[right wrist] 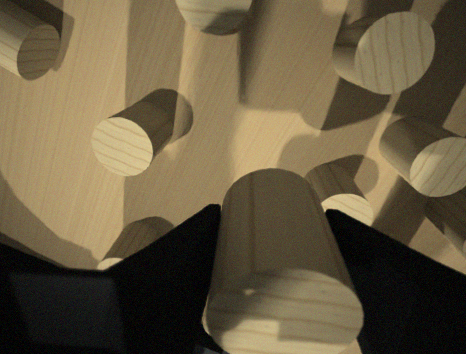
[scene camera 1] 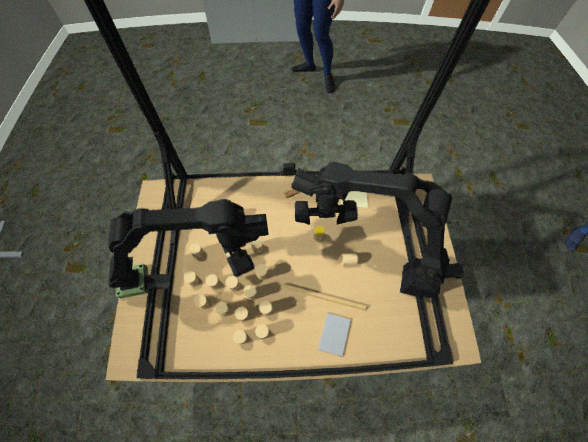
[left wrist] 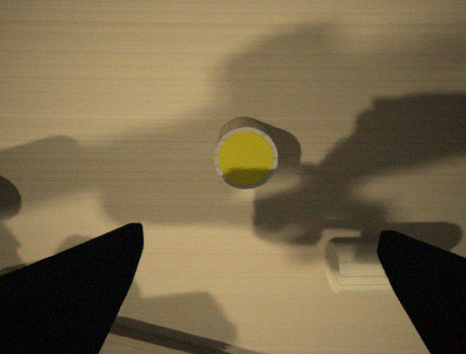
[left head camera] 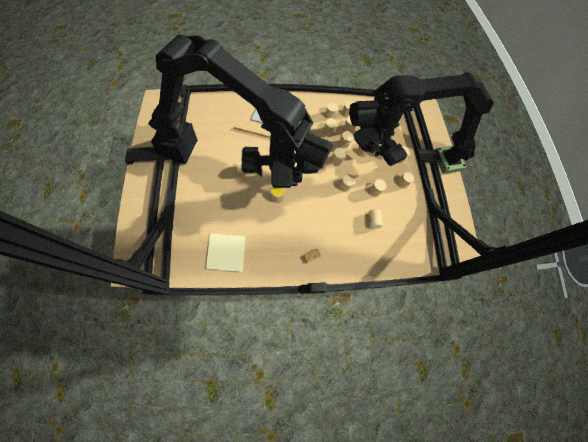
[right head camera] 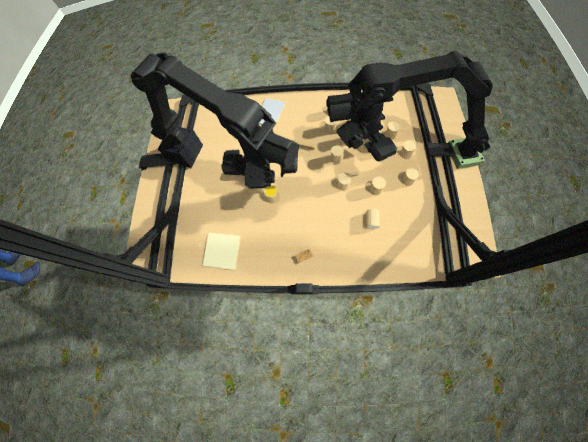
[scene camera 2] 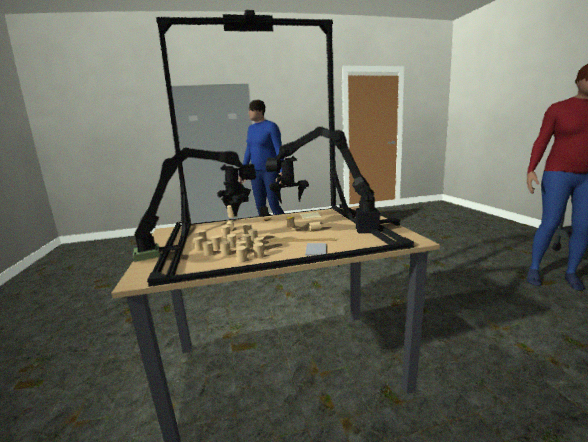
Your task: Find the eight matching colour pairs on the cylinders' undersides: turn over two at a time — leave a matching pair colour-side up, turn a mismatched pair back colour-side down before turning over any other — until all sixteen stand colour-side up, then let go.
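Note:
A yellow-topped cylinder stands upright. My left gripper is open and empty, above the table near it. A plain cylinder lies on its side by the left gripper's shadow. My right gripper is shut on a cylinder, plain end toward the wrist camera, held above the table; its far end is hidden. Several plain-topped cylinders stand grouped below and around it. Another plain cylinder lies on its side.
A pale yellow square and a small brown block lie near the table's lower edge in the left head camera. A thin stick and a grey-blue rectangle lie beside the cylinder group. Black rails border the table.

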